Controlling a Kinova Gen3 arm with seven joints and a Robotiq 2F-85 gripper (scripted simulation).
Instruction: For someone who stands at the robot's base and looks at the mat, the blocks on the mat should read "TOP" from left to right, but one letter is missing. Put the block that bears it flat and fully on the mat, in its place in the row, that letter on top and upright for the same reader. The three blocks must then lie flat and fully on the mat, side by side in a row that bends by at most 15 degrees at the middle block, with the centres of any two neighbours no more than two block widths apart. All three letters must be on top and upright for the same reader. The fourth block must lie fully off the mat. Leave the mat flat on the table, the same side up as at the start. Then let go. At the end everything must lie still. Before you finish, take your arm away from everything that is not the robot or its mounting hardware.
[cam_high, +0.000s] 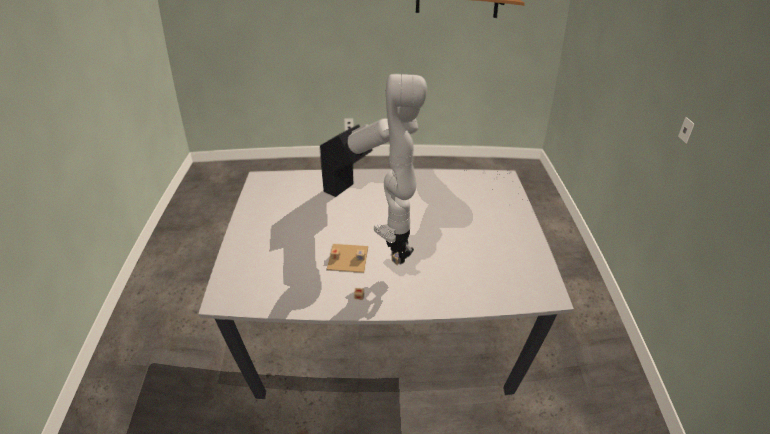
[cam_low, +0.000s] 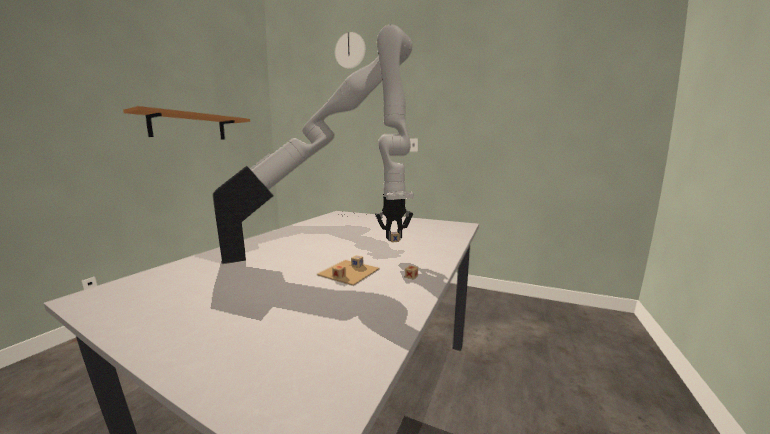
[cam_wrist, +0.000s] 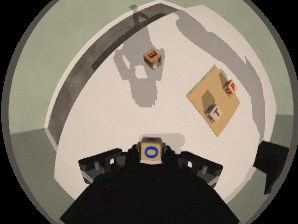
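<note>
Right now the tan mat is 5 cm behind my hand, 19 cm to the right of it and 8 cm below it. Round my hand: red-lettered block: 5 cm behind, 24 cm to the right, 6 cm below.
</note>
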